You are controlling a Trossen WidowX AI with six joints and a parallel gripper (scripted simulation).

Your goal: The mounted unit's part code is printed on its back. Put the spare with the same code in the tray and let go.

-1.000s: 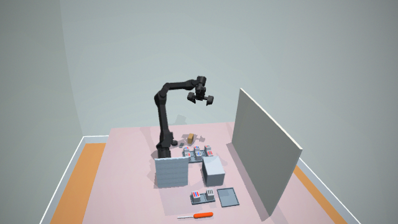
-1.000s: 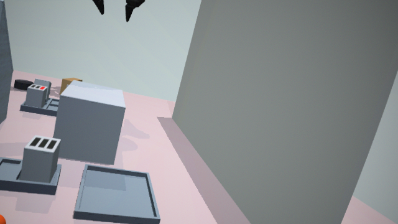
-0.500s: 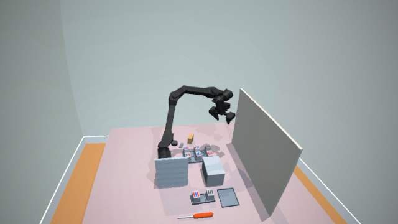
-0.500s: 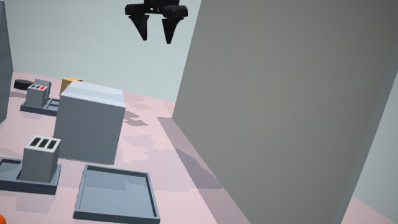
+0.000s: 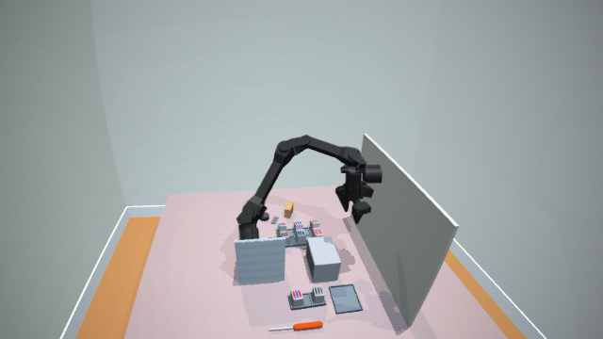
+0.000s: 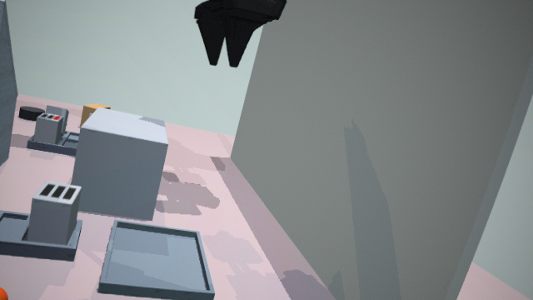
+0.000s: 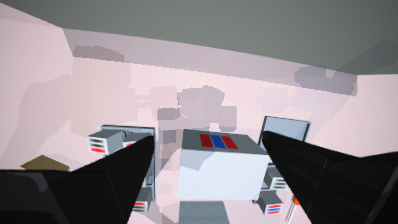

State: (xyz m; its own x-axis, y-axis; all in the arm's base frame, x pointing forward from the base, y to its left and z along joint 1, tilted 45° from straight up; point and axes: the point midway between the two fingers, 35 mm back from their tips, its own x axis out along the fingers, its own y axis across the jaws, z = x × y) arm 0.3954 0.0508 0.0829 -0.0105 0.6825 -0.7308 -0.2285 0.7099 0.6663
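My gripper tip is now 23 cm past the grey spare block, 25 cm to the left of it and 16 cm above it. Also, from my gripper tip: grey box (11 cm behind, 6 cm to the right, 15 cm below); then tray (5 cm behind, 24 cm to the right, 20 cm below); then grey wall panel (13 cm ahead, 5 cm to the right, 2 cm above).
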